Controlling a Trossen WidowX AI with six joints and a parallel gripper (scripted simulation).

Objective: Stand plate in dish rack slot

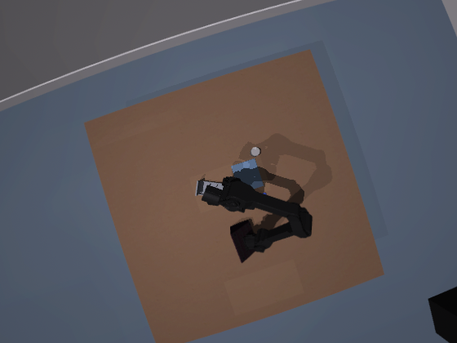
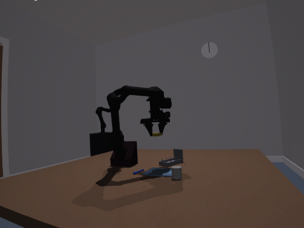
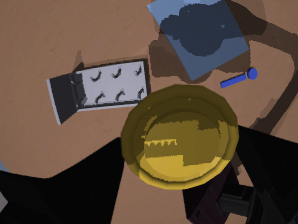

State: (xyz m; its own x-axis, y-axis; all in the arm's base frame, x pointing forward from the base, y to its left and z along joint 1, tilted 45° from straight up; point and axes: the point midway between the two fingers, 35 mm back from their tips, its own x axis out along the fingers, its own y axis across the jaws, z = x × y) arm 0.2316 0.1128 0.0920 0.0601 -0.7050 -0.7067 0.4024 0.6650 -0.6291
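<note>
Now: gripper tip 16 cm above the grey dish rack, 9 cm to the right of it and 5 cm short of it. The rest, counted from my gripper tip: light blue mat: 18 cm below, 11 cm to the right, 6 cm ahead; yellow plate: 1 cm above; blue spoon: 18 cm below, 14 cm to the right, 5 cm behind.
</note>
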